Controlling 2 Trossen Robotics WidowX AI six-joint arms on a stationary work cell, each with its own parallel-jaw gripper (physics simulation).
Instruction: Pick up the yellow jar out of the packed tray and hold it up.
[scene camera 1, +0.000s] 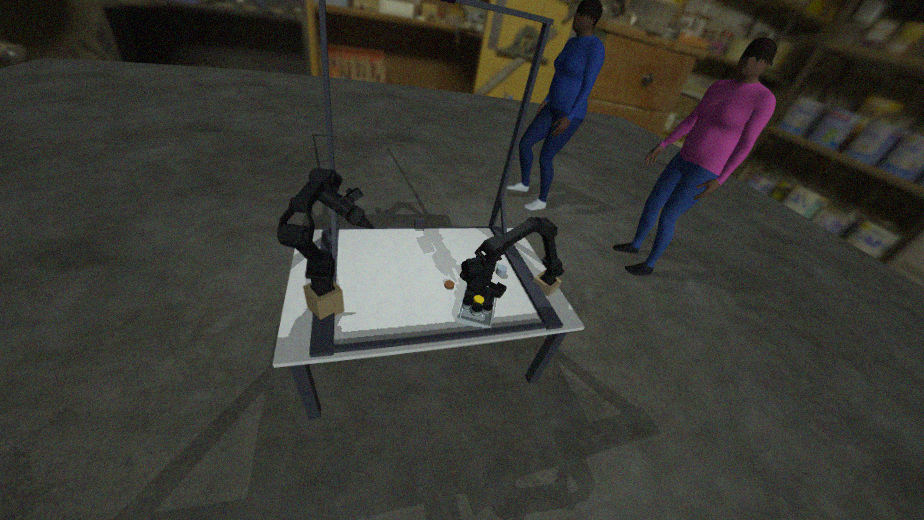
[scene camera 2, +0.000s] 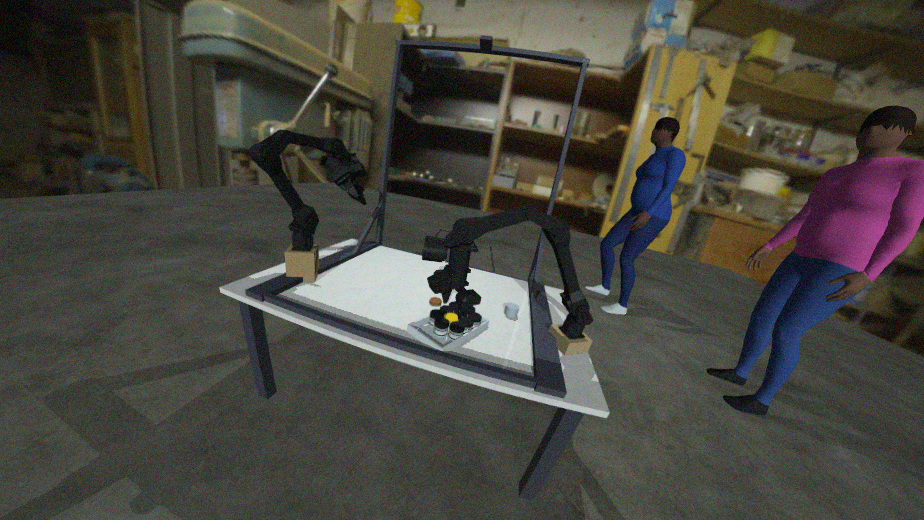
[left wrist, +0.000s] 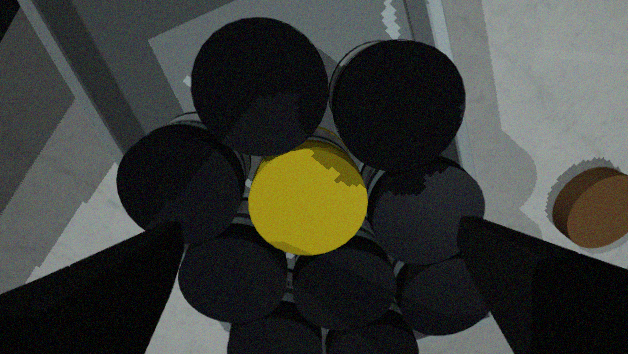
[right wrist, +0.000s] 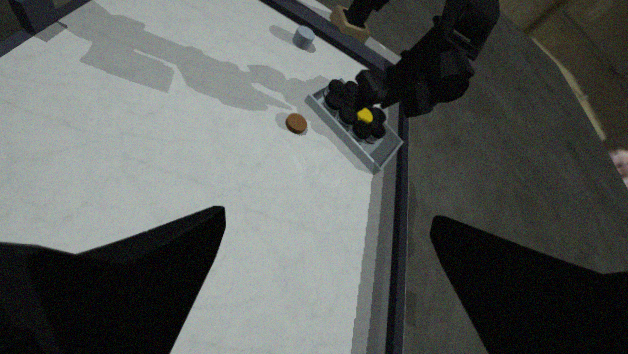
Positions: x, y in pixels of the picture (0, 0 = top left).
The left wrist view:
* my left gripper: 322, 232
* yellow jar: 311, 200
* black-lidded jar: 259, 86
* black-lidded jar: 439, 299
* black-lidded jar: 414, 215
